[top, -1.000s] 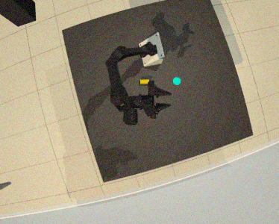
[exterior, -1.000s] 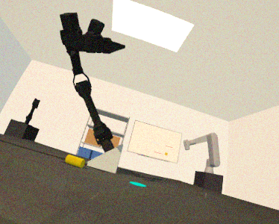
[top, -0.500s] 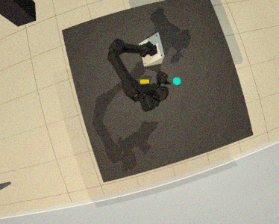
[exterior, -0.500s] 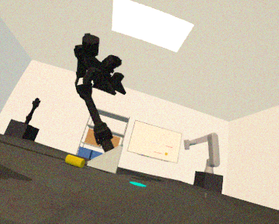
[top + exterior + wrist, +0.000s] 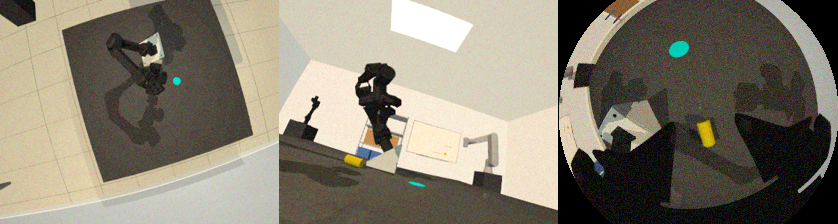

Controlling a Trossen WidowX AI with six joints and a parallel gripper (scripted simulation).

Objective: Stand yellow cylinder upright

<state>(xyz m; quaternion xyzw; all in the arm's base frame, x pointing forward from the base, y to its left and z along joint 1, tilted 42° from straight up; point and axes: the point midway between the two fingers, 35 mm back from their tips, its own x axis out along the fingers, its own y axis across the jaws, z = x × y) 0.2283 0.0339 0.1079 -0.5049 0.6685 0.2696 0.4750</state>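
My gripper tip is now 30 mm past the yellow tall cylinder, 60 mm to the left of it and 140 mm above it. From my gripper tip the other things lie so: cyan circle (190 mm to the left, 160 mm below).
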